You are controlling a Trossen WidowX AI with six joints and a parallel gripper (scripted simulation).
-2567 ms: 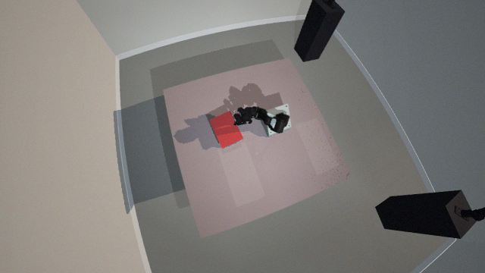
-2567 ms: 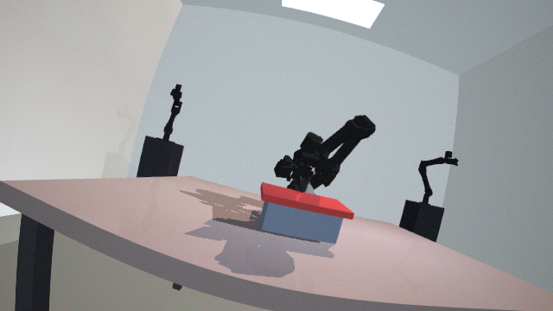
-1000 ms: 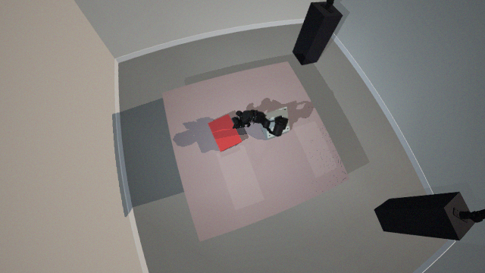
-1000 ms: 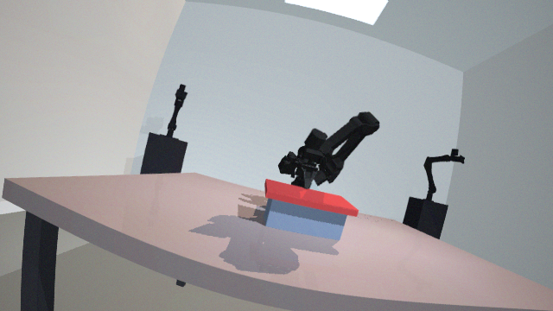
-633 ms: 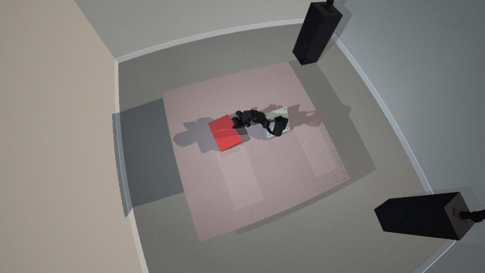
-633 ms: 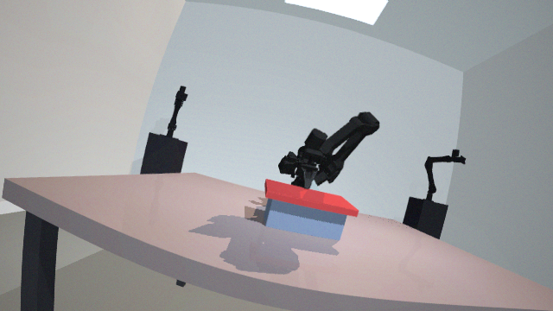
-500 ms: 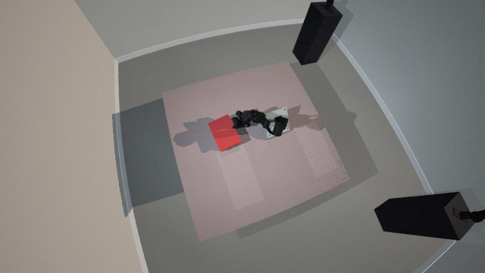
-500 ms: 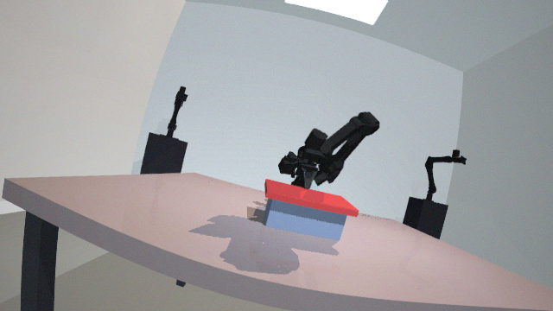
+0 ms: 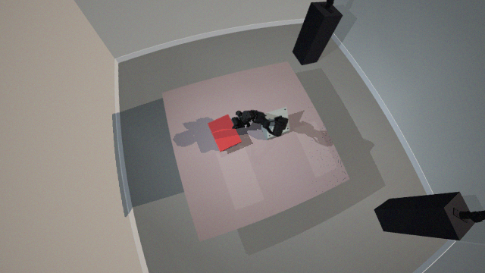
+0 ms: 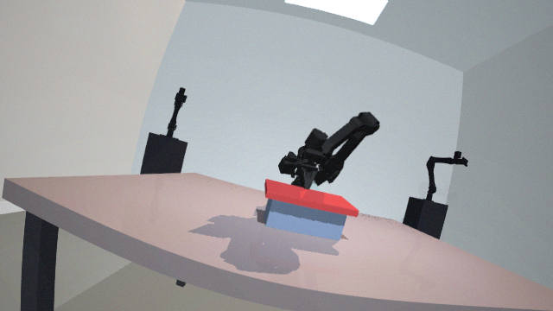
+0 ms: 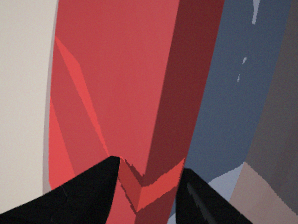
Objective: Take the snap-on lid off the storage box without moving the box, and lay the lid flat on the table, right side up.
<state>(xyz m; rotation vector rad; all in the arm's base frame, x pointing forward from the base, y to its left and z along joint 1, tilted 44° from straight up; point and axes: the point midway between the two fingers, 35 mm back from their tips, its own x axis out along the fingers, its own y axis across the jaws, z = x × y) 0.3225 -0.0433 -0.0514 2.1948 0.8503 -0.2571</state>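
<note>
The lid is 8 cm ahead of my gripper tip. Round my gripper tip: blue storage box (7 cm ahead, 5 cm below).
</note>
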